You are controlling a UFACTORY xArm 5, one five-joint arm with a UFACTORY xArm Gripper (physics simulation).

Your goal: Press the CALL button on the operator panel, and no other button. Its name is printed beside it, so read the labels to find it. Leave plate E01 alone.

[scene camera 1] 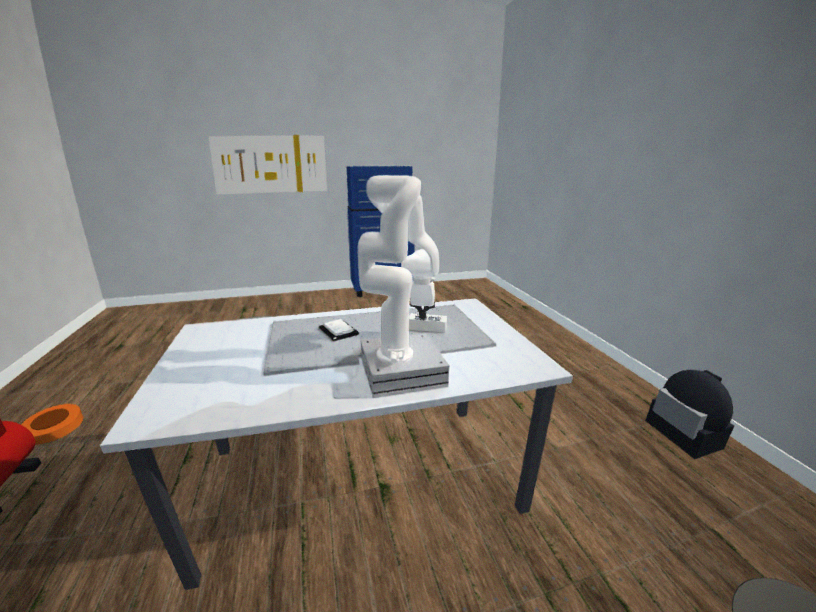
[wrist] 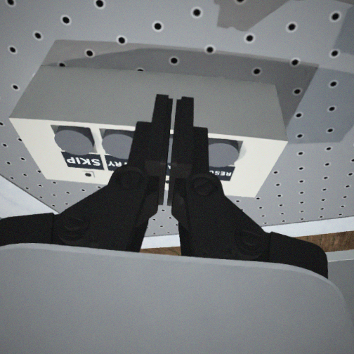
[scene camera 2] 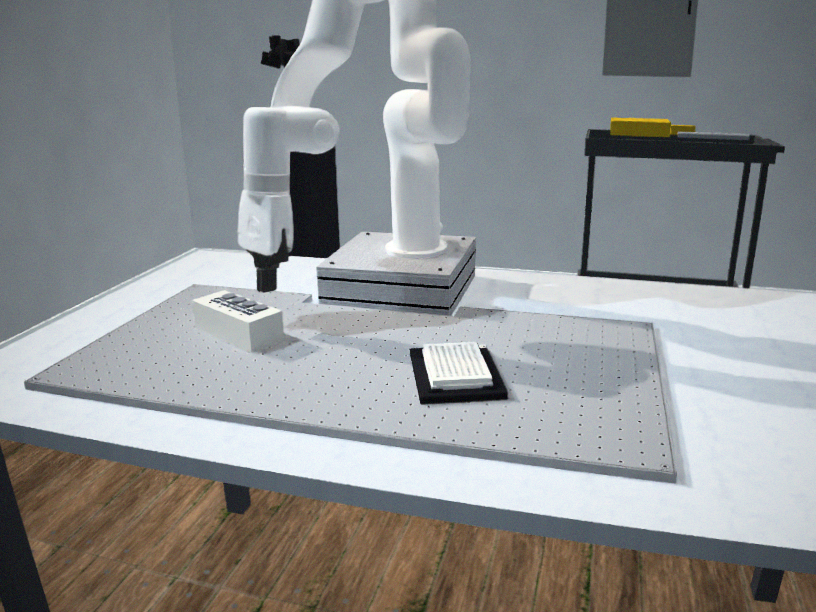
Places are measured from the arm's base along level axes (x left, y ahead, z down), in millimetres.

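Pixels of known places: gripper, between the fingertips: (scene camera 1: pixel 422 319) (scene camera 2: pixel 266 290); arm's base, origin of its link: (scene camera 1: pixel 394 354) (scene camera 2: pixel 416 249).
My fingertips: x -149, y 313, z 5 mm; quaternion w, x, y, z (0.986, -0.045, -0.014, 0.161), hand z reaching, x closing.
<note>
For each thing: its top centre in the pictures, then the offset to it from my fingertips. Level surfaces: height alone.
- operator panel, centre of its top: (scene camera 2: pixel 235 303) (scene camera 1: pixel 427 316) dy +49, dx -32, dz +12 mm
- white plate, centre of its top: (scene camera 2: pixel 455 360) (scene camera 1: pixel 338 325) dy +59, dx +368, dz +42 mm
- black holder, centre of its top: (scene camera 2: pixel 455 366) (scene camera 1: pixel 338 328) dy +59, dx +368, dz +52 mm
- grey perforated board, height of its surface: dz +67 mm
- white table, height of its surface: dz +81 mm
The operator panel (scene camera 1: pixel 436 326) (scene camera 2: pixel 224 328) (wrist: pixel 90 92) is a cream box with a row of round grey buttons. In the wrist view, the SKIP button (wrist: pixel 74 140) is at the left, a button whose label ends in "TRY" (wrist: pixel 118 145) is beside it, and the button labelled "RESU…" (wrist: pixel 223 152) is at the right. The CALL button and its label are hidden behind the fingers, or cannot be read. My gripper (scene camera 1: pixel 422 317) (scene camera 2: pixel 266 289) (wrist: pixel 172 120) is shut and empty, pointing down, with its tips a little above the panel's level. A white plate (scene camera 1: pixel 338 325) (scene camera 2: pixel 457 364), presumably E01, lies apart from it.
The plate rests on a black holder (scene camera 2: pixel 454 397). Panel and holder stand on the grey perforated board (scene camera 1: pixel 296 352) (scene camera 2: pixel 342 401) (wrist: pixel 30 70). The robot's base block (scene camera 1: pixel 408 378) (scene camera 2: pixel 382 293) stands behind the board in the scene camera 2 view, on the white table (scene camera 1: pixel 197 408) (scene camera 2: pixel 738 461).
</note>
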